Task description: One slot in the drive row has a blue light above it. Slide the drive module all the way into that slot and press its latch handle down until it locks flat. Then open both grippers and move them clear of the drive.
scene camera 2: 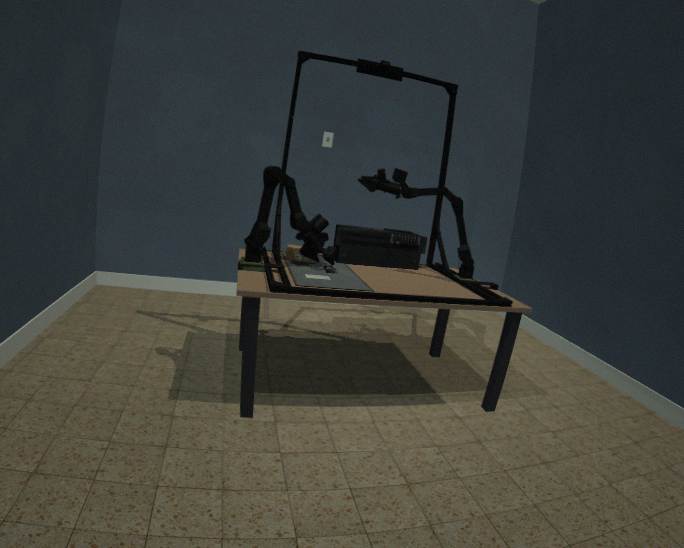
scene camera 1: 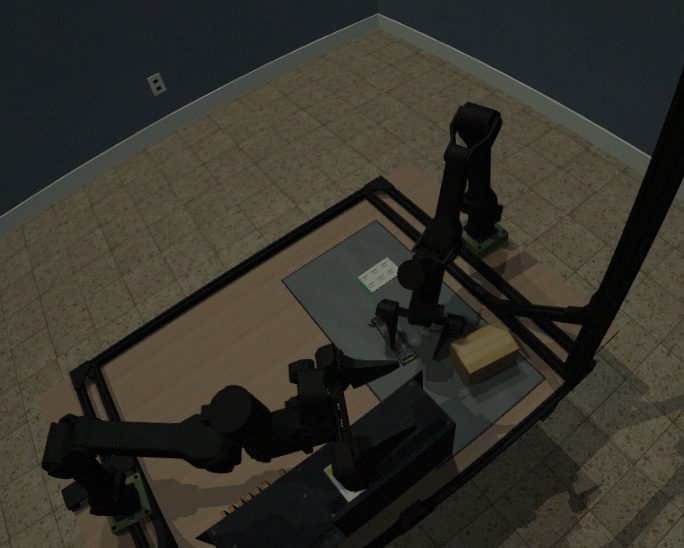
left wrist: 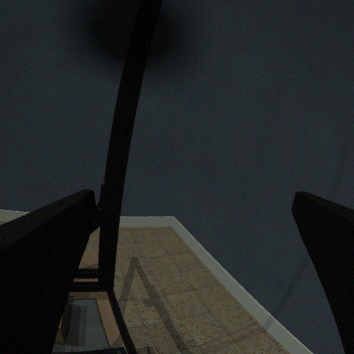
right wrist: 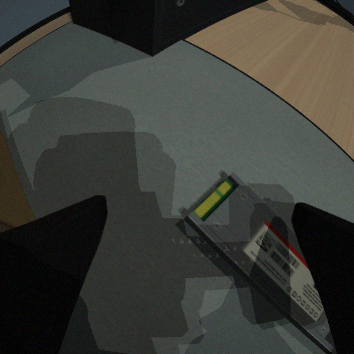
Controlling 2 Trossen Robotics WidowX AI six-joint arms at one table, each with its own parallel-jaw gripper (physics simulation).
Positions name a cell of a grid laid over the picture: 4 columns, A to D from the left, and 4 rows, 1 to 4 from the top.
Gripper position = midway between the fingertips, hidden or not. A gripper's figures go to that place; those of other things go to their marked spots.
Labels:
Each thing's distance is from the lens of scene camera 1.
my left gripper (scene camera 1: C3): 0.62 m
my right gripper (scene camera 1: C3): 1.10 m
grey mat (scene camera 1: B3): 1.23 m

